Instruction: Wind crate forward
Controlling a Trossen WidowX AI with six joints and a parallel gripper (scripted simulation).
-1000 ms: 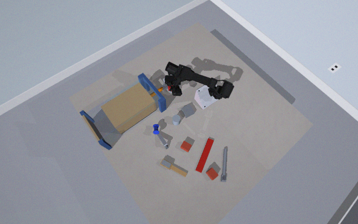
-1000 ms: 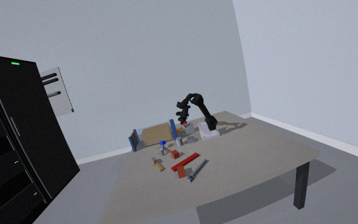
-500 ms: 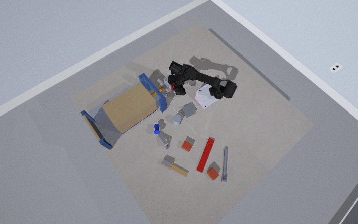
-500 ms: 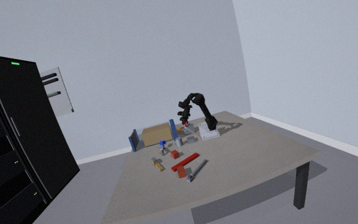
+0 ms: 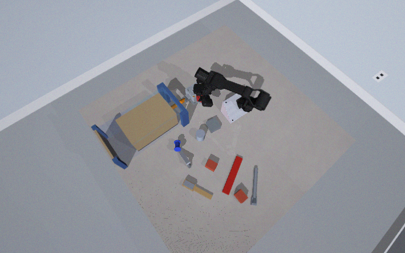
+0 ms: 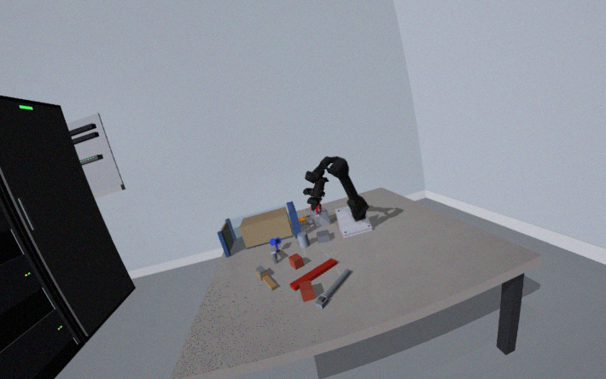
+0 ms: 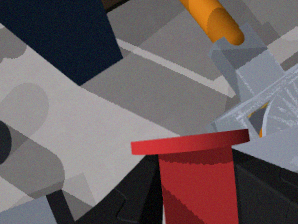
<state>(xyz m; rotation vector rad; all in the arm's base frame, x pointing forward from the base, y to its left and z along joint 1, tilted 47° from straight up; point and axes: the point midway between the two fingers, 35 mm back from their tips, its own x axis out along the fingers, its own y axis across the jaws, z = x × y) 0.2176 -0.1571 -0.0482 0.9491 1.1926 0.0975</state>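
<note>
Now: gripper tip 3 cm past the red-knobbed handle, 3 cm to the left of it and 3 cm above it. The rest, counted from my gripper tip: red knob (2 cm behind, 1 cm to the left); then blue frame (12 cm ahead, 8 cm to the right, 3 cm below); then grey winch (5 cm behind, 10 cm to the right, 10 cm below).
</note>
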